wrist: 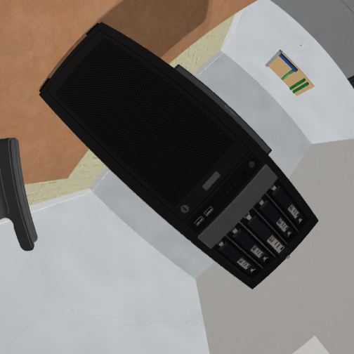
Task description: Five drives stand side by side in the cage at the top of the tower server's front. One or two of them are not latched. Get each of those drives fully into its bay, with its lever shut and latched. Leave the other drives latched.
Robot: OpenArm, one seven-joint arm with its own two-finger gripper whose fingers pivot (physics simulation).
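The black tower server (145,115) lies diagonally across the wrist view, with the drive cage at its lower right end. Five drives stand side by side there. The middle drive (275,244) has a brighter label set further outward than its neighbours' labels, and a small lever tip (287,256) shows at the cage's outer edge. I cannot tell how far the drive itself stands out. The two drives on either side, such as the end ones (244,264) (295,212), look level with each other, levers flat. My gripper is open and away from the server; one dark finger (22,210) shows at the left edge.
A grey strip (237,206) runs across the server above the drives. A small tan board (291,74) with blue and green bars lies at the upper right. A brown surface (35,65) is at the upper left, and a pale object (314,346) shows at the bottom edge.
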